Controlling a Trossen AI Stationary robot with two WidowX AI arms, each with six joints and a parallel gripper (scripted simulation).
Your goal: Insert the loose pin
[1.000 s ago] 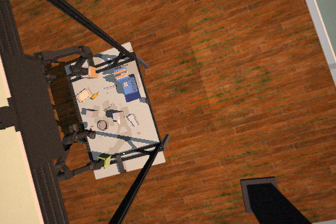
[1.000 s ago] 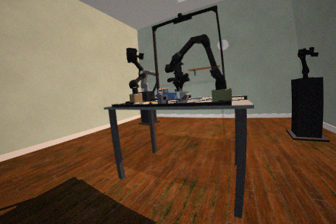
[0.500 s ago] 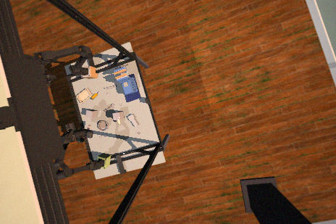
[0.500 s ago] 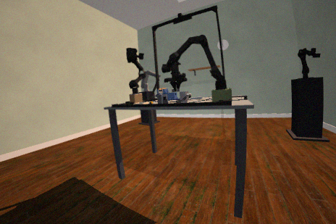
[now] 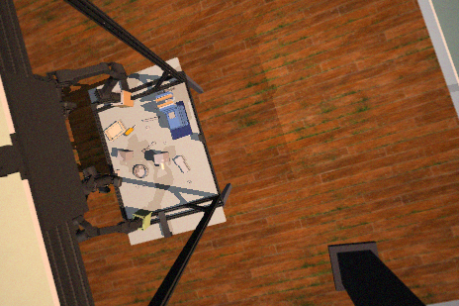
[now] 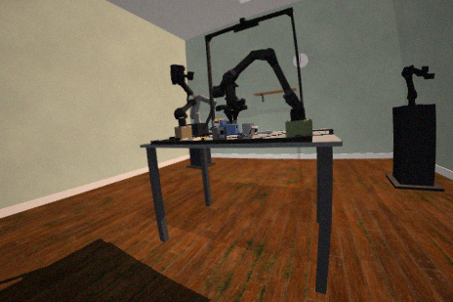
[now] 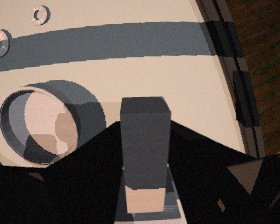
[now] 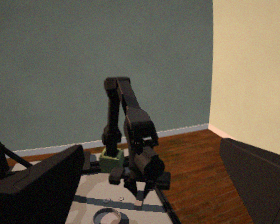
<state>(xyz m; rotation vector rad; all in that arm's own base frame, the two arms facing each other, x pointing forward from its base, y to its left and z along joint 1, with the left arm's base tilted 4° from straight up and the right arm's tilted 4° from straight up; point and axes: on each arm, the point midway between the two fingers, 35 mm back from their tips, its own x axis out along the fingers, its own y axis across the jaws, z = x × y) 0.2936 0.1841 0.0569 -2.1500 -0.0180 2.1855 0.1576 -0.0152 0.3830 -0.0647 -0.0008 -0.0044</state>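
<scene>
Right now my left hand is 12 cm past the round dish and 12 cm above it. The rest, counted from my left hand: orange tool (9 cm behind, 31 cm to the right, 13 cm below); then cream round pin (32 cm behind, 4 cm to the right, 8 cm below); then grey square pin (1 cm behind, 2 cm to the right, 3 cm below).
</scene>
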